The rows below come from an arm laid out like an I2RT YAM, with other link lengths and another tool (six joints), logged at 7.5 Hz.
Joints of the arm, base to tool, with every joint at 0 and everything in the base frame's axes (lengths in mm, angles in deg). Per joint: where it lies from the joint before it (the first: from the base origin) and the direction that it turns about. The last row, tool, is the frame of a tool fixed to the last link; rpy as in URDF.
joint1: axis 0 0 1 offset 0.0 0.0 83.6
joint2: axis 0 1 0 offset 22.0 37.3 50.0
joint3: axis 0 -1 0 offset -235.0 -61.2 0.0
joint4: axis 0 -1 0 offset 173.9 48.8 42.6
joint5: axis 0 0 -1 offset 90.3 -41.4 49.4
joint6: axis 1 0 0 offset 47.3 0.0 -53.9
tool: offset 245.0 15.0 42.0 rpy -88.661 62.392 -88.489
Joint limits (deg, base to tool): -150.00..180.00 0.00..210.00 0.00..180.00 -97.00..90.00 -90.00..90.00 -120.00..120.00
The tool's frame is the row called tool.
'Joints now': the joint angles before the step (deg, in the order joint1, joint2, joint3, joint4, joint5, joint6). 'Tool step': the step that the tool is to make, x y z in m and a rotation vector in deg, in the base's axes. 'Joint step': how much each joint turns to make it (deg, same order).
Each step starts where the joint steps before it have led.
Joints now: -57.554, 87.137, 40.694, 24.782, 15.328, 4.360
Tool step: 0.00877, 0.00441, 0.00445, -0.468, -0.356, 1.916
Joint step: 0.066, -0.649, -0.387, 0.486, -1.742, -0.647
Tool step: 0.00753, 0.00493, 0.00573, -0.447, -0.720, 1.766
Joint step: -0.039, -0.947, -0.441, 0.323, -1.819, -0.295
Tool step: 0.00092, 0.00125, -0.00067, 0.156, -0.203, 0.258
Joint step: -0.025, -0.138, -0.225, 0.035, -0.353, 0.145
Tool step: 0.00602, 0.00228, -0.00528, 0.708, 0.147, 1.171
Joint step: 0.044, 0.522, 0.168, -0.293, -1.146, -0.157
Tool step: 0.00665, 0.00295, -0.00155, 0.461, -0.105, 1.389
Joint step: -0.030, 0.077, 0.355, -0.578, -1.445, -0.196
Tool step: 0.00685, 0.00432, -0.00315, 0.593, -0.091, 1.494
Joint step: 0.039, 0.032, -0.001, -0.396, -1.499, -0.162
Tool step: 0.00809, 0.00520, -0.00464, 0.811, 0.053, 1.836
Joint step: -0.011, 0.157, 0.152, -0.671, -1.860, -0.326
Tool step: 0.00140, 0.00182, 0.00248, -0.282, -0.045, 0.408
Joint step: 0.061, -0.477, -0.149, -0.045, -0.279, -0.237
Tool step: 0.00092, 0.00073, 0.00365, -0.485, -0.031, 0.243
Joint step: 0.055, -0.384, -0.032, 0.099, -0.088, -0.289
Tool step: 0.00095, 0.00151, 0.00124, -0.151, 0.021, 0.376
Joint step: -0.038, -0.340, -0.131, -0.072, -0.350, -0.244
